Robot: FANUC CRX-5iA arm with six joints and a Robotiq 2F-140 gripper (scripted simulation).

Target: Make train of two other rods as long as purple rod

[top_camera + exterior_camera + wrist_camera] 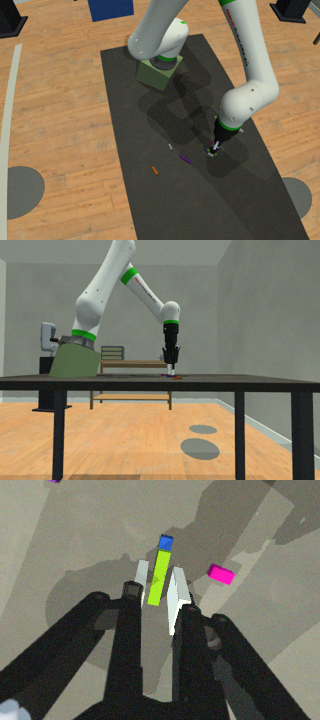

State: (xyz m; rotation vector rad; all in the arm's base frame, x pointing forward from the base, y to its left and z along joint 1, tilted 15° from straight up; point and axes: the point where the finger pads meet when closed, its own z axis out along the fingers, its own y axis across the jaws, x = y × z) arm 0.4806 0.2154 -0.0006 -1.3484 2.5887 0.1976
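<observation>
My hand is 3 cm above the lime rod. From my hand the other things lie so: magenta rod 5 cm behind, 3 cm below, 2 cm to the left; blue rod 3 cm to the right, 3 cm below, 2 cm behind; purple rod 13 cm to the right, 3 cm below, 3 cm ahead.
</observation>
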